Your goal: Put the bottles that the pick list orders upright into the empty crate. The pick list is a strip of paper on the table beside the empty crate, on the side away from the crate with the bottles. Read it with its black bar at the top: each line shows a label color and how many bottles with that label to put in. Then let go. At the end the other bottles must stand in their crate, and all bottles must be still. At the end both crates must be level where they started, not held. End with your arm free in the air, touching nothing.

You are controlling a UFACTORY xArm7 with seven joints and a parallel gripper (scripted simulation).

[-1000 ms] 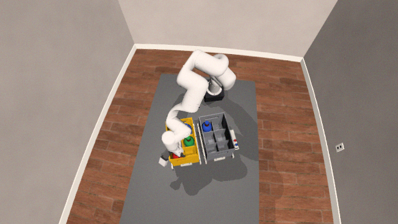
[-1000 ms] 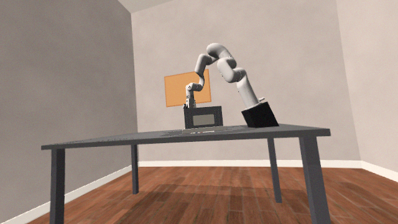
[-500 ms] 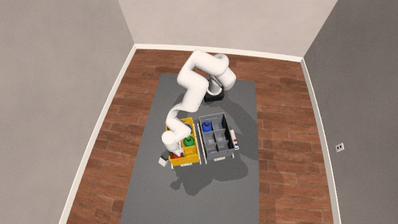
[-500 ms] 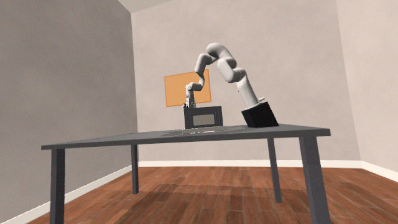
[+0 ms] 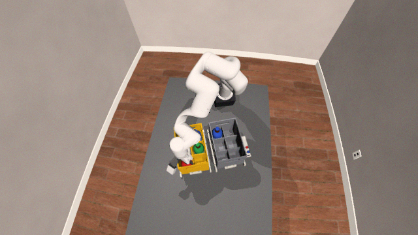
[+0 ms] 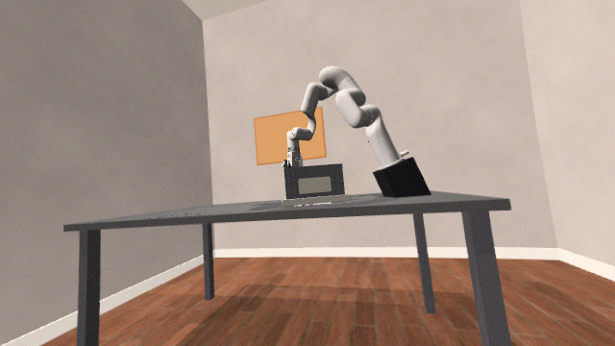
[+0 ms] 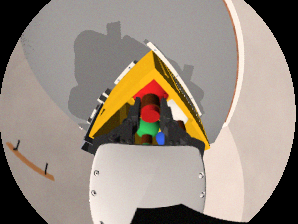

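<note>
My gripper is now 70 mm above the red-label bottle. Also, from my hand: yellow crate: 90 mm behind, 70 mm below, 30 mm to the left; white bottle: 90 mm behind, 70 mm below, 20 mm to the right; green bottle: 100 mm behind, 80 mm to the left, 70 mm below.
</note>
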